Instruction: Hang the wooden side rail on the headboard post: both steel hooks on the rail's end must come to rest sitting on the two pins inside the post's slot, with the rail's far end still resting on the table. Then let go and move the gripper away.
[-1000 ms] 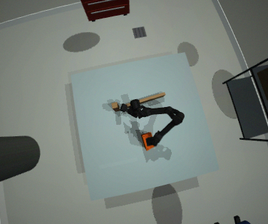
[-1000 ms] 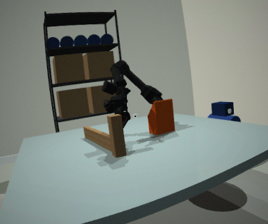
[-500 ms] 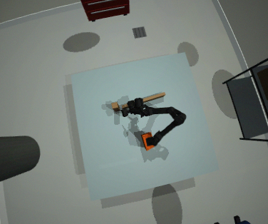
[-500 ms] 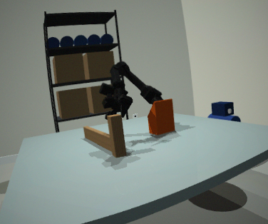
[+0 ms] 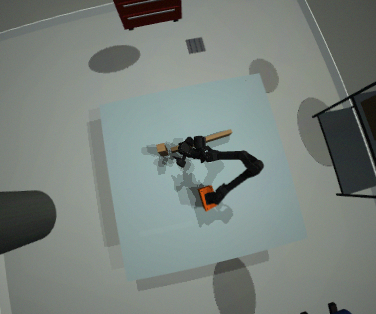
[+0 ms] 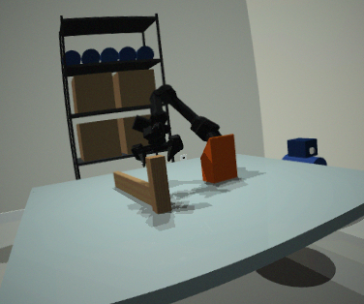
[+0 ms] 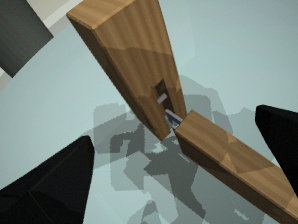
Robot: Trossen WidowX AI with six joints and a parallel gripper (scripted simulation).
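Now: gripper tip 80 mm to the right of the wooden headboard post, 60 mm above it and 30 mm short of it.
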